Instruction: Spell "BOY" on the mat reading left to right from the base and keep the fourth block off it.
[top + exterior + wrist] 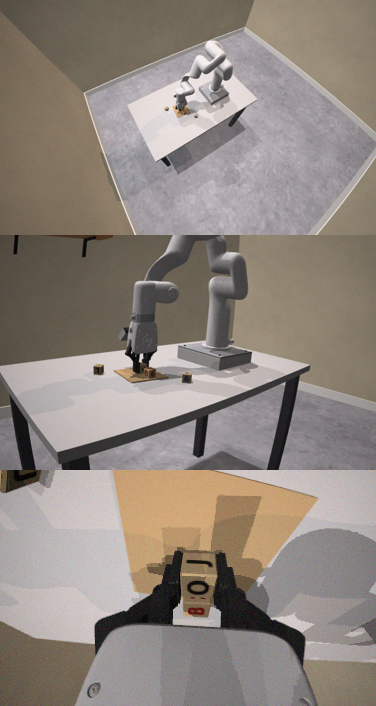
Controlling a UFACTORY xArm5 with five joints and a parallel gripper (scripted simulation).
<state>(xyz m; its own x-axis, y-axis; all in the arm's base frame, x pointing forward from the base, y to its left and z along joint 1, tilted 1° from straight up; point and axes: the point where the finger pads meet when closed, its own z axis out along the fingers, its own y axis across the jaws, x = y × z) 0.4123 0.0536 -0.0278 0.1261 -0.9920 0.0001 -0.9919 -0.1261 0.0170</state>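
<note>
The wooden block lies 1 cm below my hand. The rest, counted from my hand: tan mat 3 cm below.
</note>
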